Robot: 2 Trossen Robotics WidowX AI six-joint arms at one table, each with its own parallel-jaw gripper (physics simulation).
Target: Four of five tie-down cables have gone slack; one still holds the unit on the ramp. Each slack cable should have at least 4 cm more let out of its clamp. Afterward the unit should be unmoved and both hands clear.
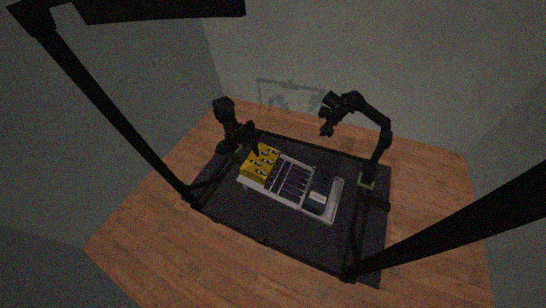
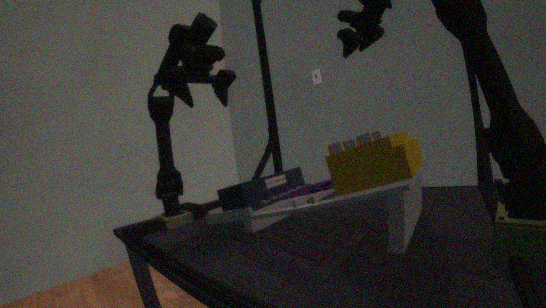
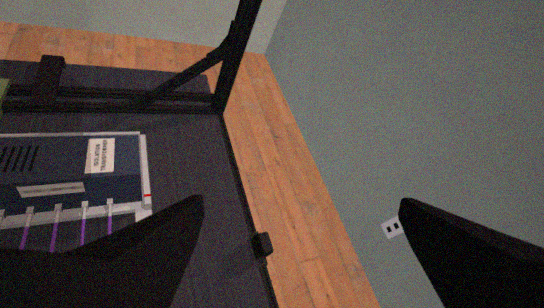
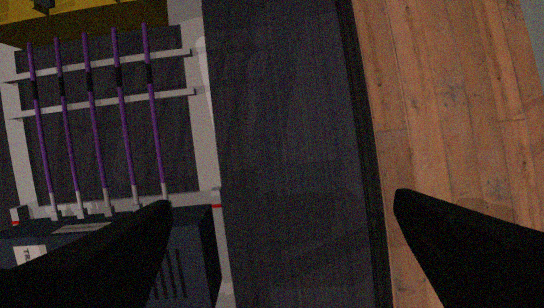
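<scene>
The dark blue unit (image 1: 327, 186) (image 2: 245, 194) (image 3: 55, 162) (image 4: 186, 235) sits at the low end of the pale ramp (image 1: 338, 197) (image 2: 398, 220) (image 3: 144, 167) (image 4: 206, 130). Purple cables (image 2: 315, 189) (image 3: 82, 232) (image 4: 99, 145) run from it towards the yellow clamp block (image 1: 256, 167) (image 2: 372, 169) (image 4: 100, 6) at the high end. Each cable has a black band near two crossbars; which is taut I cannot tell. My left gripper (image 2: 354, 53) (image 3: 301, 206) is open and empty, high above the table. My right gripper (image 2: 208, 105) (image 4: 284, 206) is open and empty, above and beside the ramp.
Grey tabs (image 2: 350, 145) stand on top of the yellow block. The dark table (image 1: 285, 237) carries the ramp. Black frame posts (image 1: 115, 115) (image 2: 267, 85) (image 3: 232, 60) rise at the table's edges. A wall socket (image 2: 316, 76) (image 3: 392, 227) shows behind.
</scene>
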